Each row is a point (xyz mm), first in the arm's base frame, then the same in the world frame.
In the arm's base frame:
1: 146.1 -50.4 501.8
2: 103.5 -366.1 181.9
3: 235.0 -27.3 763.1
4: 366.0 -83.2 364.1
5: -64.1 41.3 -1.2
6: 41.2 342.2 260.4
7: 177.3 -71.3 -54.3
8: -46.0 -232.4 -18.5
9: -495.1 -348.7 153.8
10: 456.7 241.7 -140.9
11: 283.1 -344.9 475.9
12: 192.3 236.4 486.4
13: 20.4 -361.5 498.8
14: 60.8 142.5 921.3
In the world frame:
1: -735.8 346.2 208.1
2: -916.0 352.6 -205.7
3: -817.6 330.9 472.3
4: -780.8 105.9 115.2
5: -443.3 388.7 -259.1
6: -275.1 309.4 109.0
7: -592.9 165.6 -299.5
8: -693.4 414.7 -370.0
9: -736.0 907.1 -345.6
10: -352.3 -177.1 -209.0
11: -1033.2 261.1 105.8
12: -480.4 248.1 307.0
13: -987.1 518.5 67.7
14: -665.2 509.8 642.6

